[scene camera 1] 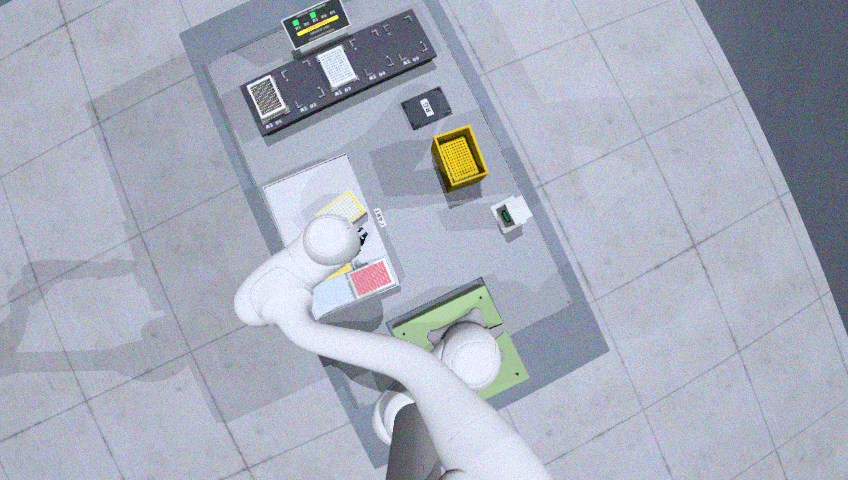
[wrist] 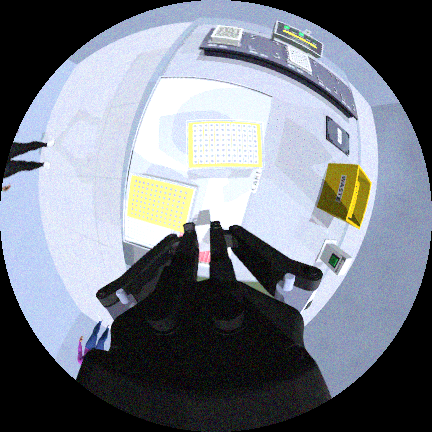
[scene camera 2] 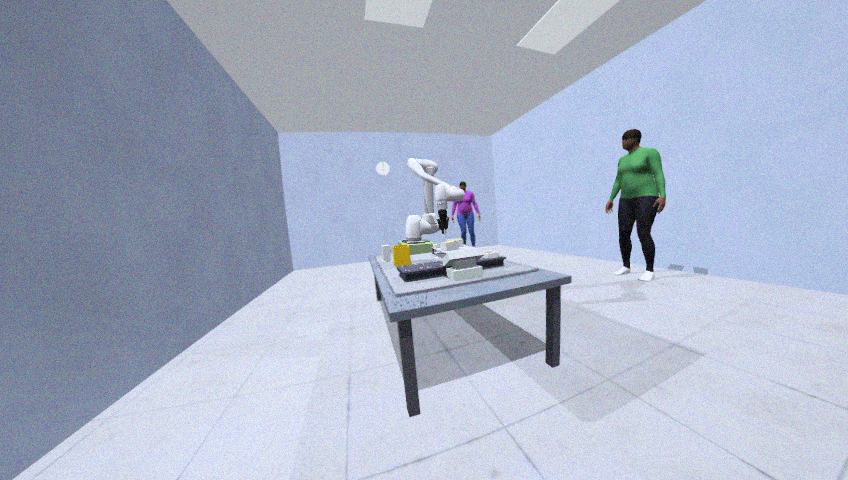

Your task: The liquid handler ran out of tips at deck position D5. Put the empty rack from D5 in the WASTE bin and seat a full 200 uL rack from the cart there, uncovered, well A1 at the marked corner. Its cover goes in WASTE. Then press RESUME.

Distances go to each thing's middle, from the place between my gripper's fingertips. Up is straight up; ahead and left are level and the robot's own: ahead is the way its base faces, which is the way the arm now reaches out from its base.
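Labels:
The cart tray (scene camera 1: pixel 295 201) has my gripper 9 cm short of it, 5 cm to the right of it and 9 cm above it. The yellow waste bin (scene camera 1: pixel 466 131) is 42 cm to the right of my hand, 11 cm ahead of it and 8 cm below it. As for the white device (scene camera 1: pixel 510 213), it is 12 cm behind my hand, 49 cm to the right of it and 9 cm below it, while the dark plate (scene camera 1: pixel 432 105) is 33 cm ahead of my hand, 42 cm to the right of it and 14 cm below it.

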